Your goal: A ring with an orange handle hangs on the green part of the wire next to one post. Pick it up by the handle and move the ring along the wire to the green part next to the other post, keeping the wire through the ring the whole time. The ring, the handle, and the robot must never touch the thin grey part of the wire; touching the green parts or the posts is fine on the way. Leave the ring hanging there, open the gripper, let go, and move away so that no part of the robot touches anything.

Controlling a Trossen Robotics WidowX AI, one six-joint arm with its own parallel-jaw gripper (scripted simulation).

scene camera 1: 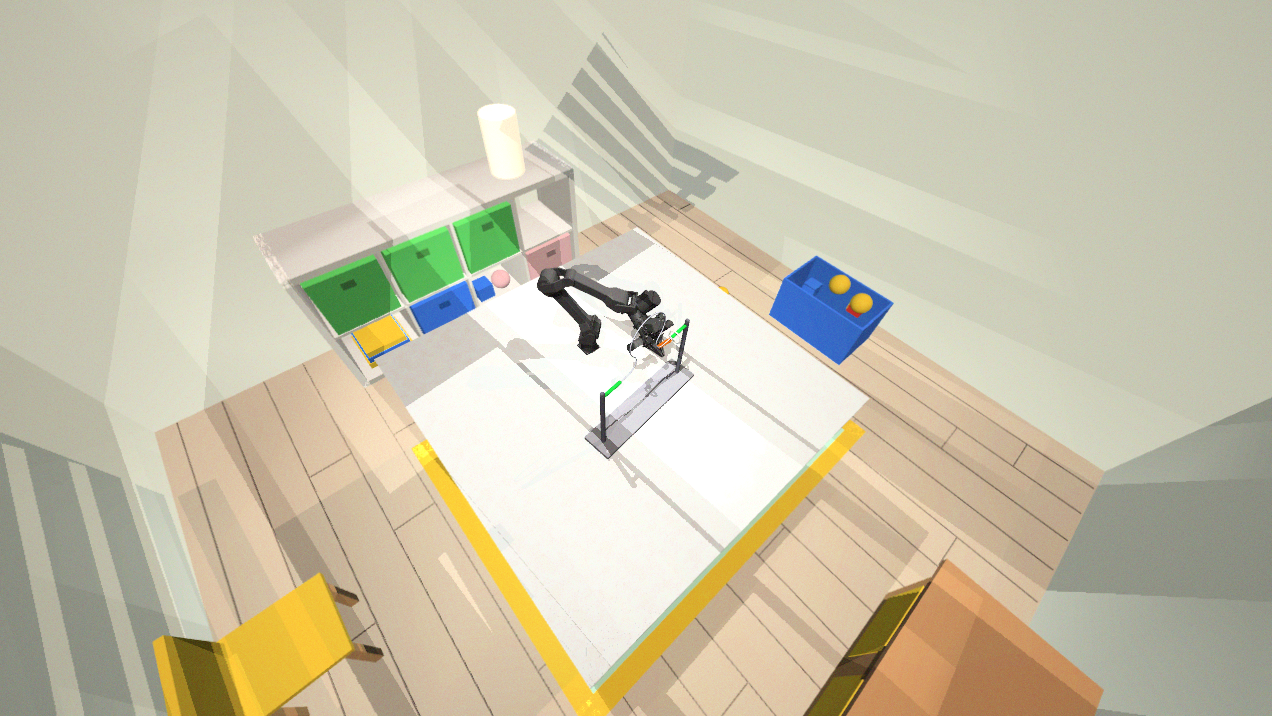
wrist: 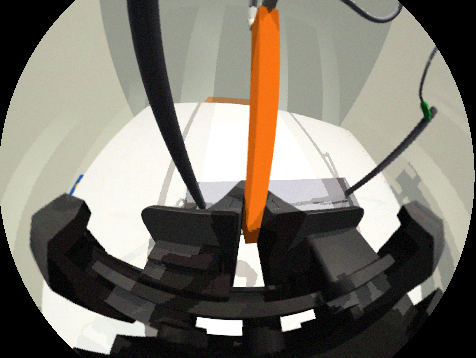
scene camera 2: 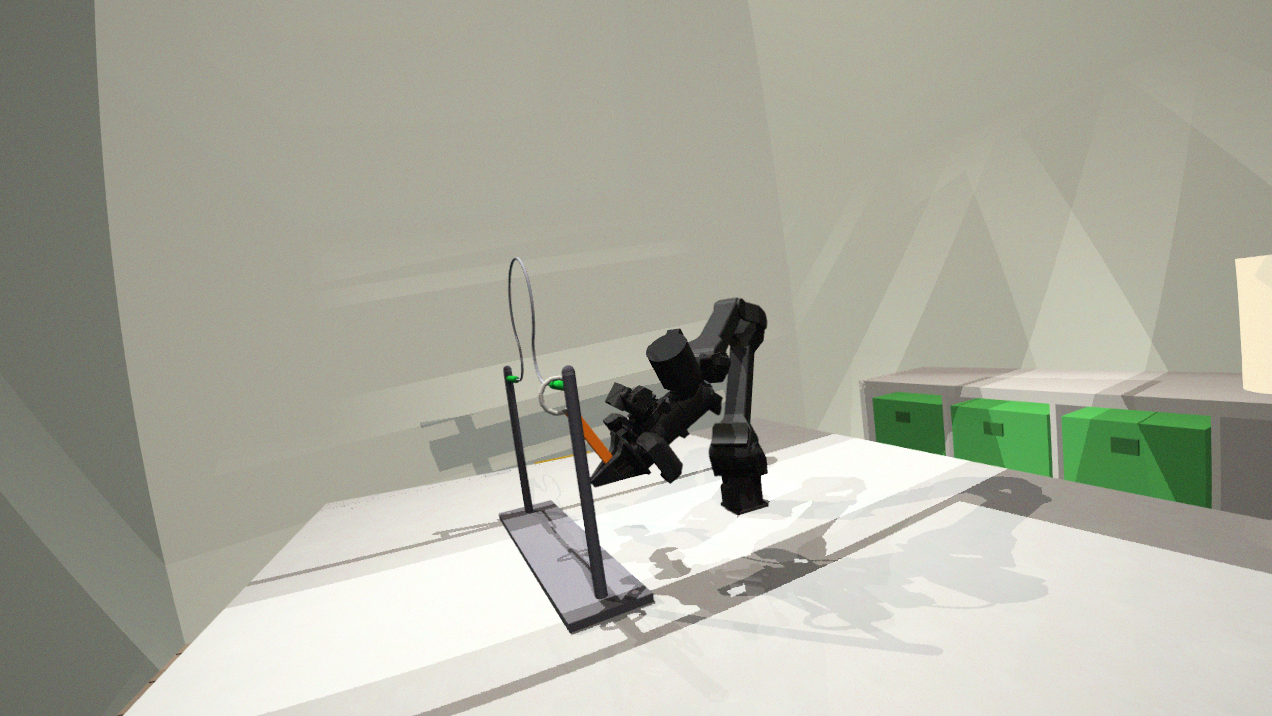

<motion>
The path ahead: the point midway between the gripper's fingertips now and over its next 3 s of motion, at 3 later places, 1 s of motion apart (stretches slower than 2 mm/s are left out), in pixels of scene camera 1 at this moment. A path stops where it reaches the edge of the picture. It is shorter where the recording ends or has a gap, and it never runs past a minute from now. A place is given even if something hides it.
My gripper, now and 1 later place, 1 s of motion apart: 663, 356; 655, 344
</motion>
